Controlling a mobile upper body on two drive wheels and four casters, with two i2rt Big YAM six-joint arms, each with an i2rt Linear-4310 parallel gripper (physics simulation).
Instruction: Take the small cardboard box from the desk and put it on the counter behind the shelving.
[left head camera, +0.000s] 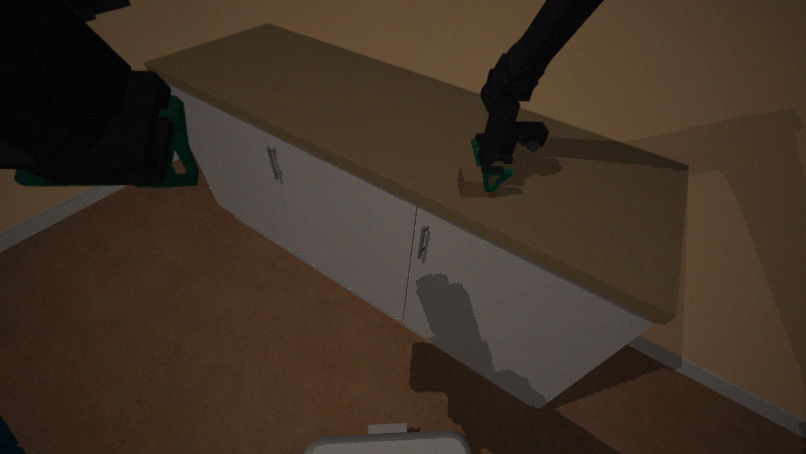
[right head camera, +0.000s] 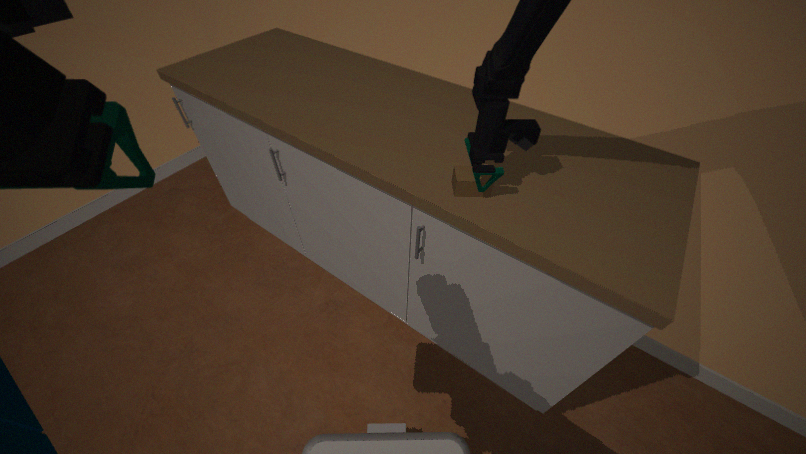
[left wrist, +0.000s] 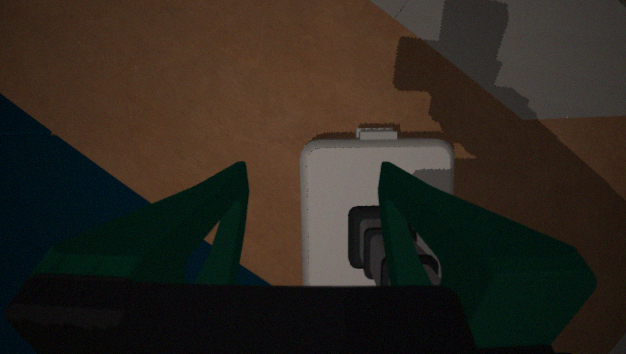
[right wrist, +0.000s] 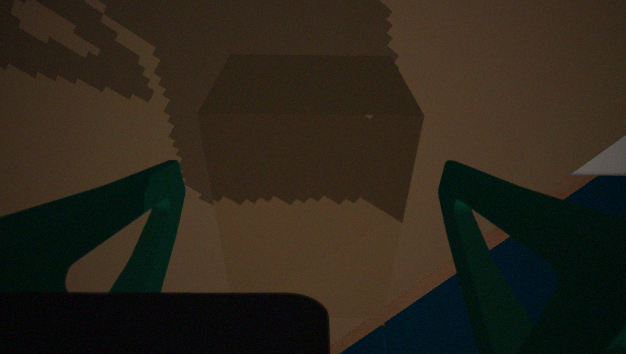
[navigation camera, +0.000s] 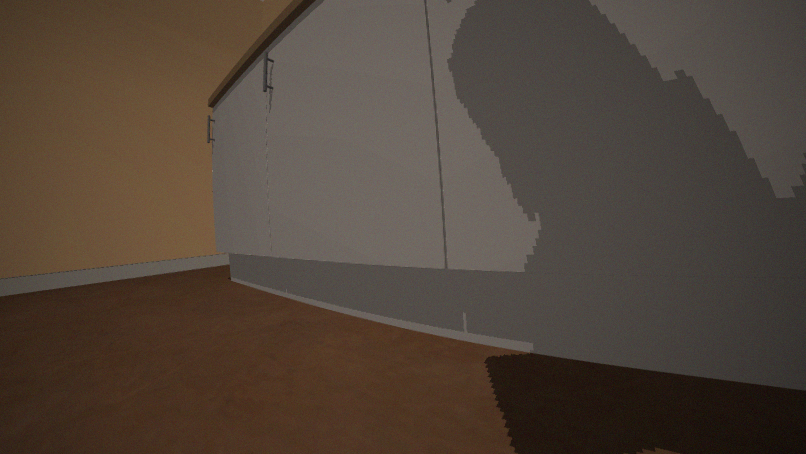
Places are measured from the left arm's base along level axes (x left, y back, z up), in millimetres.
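Pixels of known places: left gripper, fingertip midpoint: (left head camera: 166, 178) (right head camera: 125, 180) (left wrist: 313, 176); right gripper, fingertip midpoint: (left head camera: 483, 179) (right head camera: 477, 178) (right wrist: 311, 175).
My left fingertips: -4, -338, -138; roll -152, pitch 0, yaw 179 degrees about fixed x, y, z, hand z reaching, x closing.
Behind a point stands the place of what it marks, as x, y, z.
The small cardboard box (left head camera: 469, 190) {-419, -706, -477} (right head camera: 463, 188) {-420, -706, -472} (right wrist: 310, 145) {-482, -736, -450} stands upright on the brown counter top (left head camera: 349, 107) {-102, -1137, -500} (right head camera: 349, 107) {-102, -1144, -500} (right wrist: 500, 75) {-484, -663, -500}, near its front edge. My right gripper (left head camera: 485, 179) {-459, -736, -467} (right head camera: 478, 174) {-459, -736, -467} (right wrist: 311, 175) {-459, -736, -467} is open and low over the box. In the right wrist view its fingers stand on either side of the box, with a gap at each side. My left gripper (left head camera: 188, 172) {-4, -338, -138} (right head camera: 135, 181) {-4, -338, -138} (left wrist: 313, 176) {-4, -338, -138} is partly open and empty, away from the counter at the left of the head views. The desk and the shelving do not show.
The counter's white cabinet doors (left head camera: 349, 197) {-105, -886, -670} (right head camera: 349, 197) {-109, -883, -667} (navigation camera: 349, 140) {-130, -868, -989} with handles face the brown floor (left head camera: 197, 293) {676, -993, -1410} (navigation camera: 169, 360) {231, -733, -1410}. A tan wall (left head camera: 394, 33) {-260, -1505, -389} rises behind. My white base (left head camera: 389, 444) {-229, -288, -1150} (left wrist: 327, 180) {-53, -192, -1150} shows below. A blue floor area (right head camera: 19, 394) {1259, -505, -1391} (left wrist: 50, 190) {831, -190, -1042} lies at the lower left.
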